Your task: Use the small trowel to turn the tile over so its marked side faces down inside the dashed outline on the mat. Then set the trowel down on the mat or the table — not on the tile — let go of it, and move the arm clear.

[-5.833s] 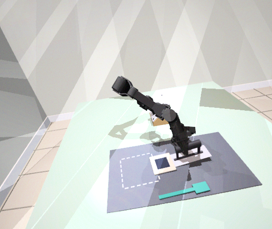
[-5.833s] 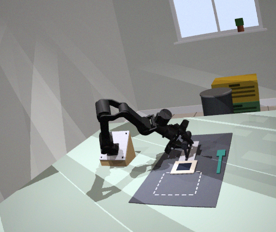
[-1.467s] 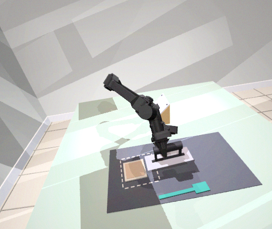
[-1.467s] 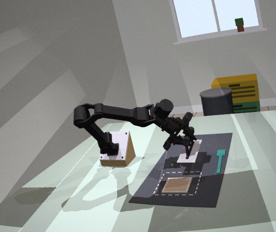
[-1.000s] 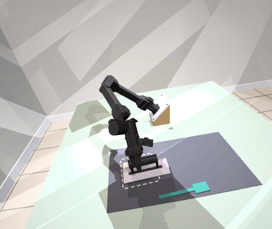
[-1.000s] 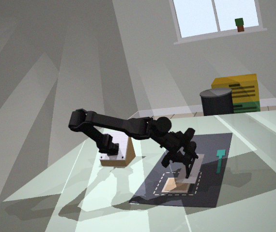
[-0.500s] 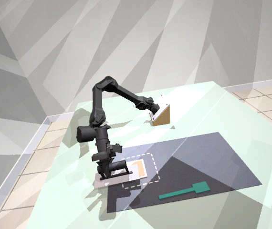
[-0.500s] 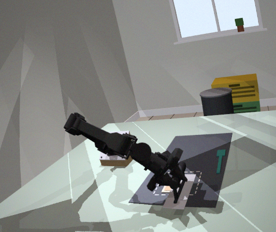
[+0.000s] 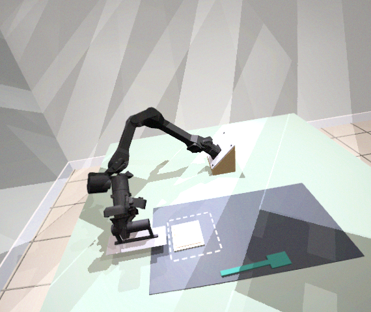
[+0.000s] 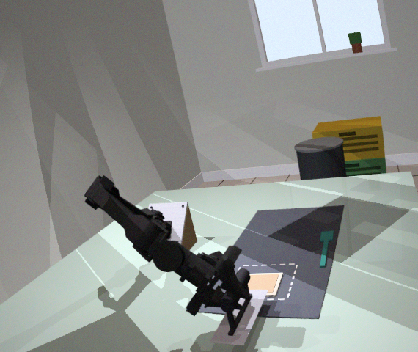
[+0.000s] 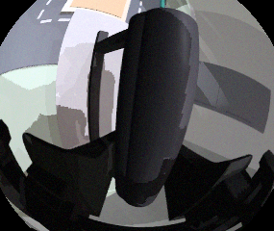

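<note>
My gripper tip is now 130 mm short of the teal trowel, 400 mm to the right of it and 80 mm above it. From my gripper tip the other things lie so: dark mat (10 mm behind, 380 mm to the left, 100 mm below); tile (30 mm behind, 190 mm to the left, 80 mm below).
</note>
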